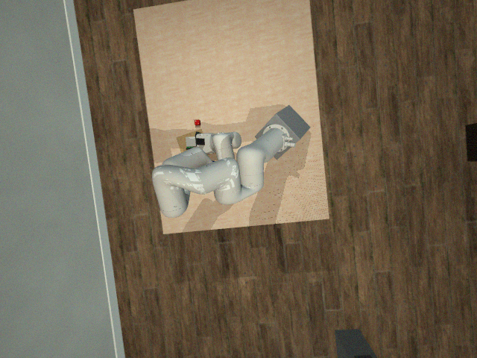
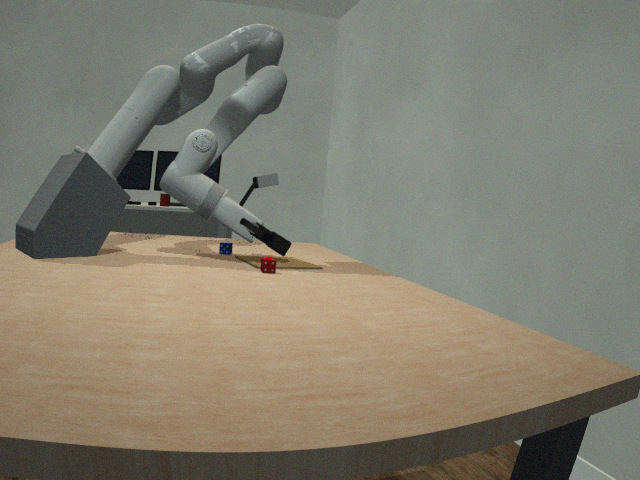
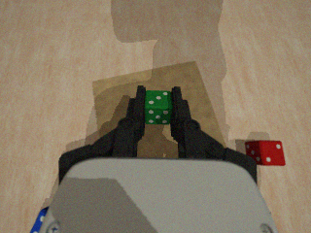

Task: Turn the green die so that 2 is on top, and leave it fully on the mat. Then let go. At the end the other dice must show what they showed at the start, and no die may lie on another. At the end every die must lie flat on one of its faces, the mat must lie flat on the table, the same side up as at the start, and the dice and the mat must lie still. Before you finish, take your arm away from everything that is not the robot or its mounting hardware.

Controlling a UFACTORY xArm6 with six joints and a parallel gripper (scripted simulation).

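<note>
Now: hand 1 cm short of the green die and 1 cm above it. Also, from my hand: tan mat (4 cm below); blue die (12 cm behind, 7 cm to the left, 3 cm below); red die (1 cm behind, 12 cm to the right, 3 cm below).
</note>
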